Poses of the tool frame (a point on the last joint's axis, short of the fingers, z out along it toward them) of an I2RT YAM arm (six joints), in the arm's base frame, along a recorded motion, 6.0 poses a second.
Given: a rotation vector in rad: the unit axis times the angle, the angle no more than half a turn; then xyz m.
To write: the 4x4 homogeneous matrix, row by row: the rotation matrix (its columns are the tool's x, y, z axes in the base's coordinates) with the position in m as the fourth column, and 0 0 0 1 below. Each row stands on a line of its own. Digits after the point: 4 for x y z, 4 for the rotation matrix.
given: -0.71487, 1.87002, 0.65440, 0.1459, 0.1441, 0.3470
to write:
-0.3363, -0.7223, 0.6043, 0.1459
-0.1879, 0.6802, 0.7085, 0.1441
-0.9228, 0.1247, -0.3644, 0.3470
0, 0, 0, 1

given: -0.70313, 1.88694, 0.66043, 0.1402, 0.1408, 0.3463
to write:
-0.3539, -0.7154, 0.6025, 0.1402
-0.1835, 0.6848, 0.7053, 0.1408
-0.9171, 0.1390, -0.3736, 0.3463
0, 0, 0, 1

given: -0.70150, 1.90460, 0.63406, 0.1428, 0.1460, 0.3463
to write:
-0.3612, -0.7047, 0.6107, 0.1428
-0.1980, 0.6979, 0.6882, 0.1460
-0.9112, 0.1277, -0.3917, 0.3463
0, 0, 0, 1

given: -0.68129, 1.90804, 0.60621, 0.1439, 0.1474, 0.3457
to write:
-0.3600, -0.6864, 0.6319, 0.1439
-0.1958, 0.7178, 0.6681, 0.1474
-0.9122, 0.1168, -0.3928, 0.3457
0, 0, 0, 1

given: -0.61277, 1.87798, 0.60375, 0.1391, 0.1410, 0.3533
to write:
-0.3451, -0.6550, 0.6722, 0.1391
-0.1406, 0.7442, 0.6530, 0.1410
-0.9280, 0.1309, -0.3489, 0.3533
0, 0, 0, 1

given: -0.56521, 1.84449, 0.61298, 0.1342, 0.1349, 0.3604
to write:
-0.3259, -0.6381, 0.6976, 0.1342
-0.0937, 0.7560, 0.6478, 0.1349
-0.9408, 0.1458, -0.3061, 0.3604
0, 0, 0, 1

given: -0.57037, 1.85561, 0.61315, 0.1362, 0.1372, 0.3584
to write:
-0.3348, -0.6391, 0.6925, 0.1362
-0.1007, 0.7549, 0.6480, 0.1372
-0.9369, 0.1472, -0.3171, 0.3584
0, 0, 0, 1

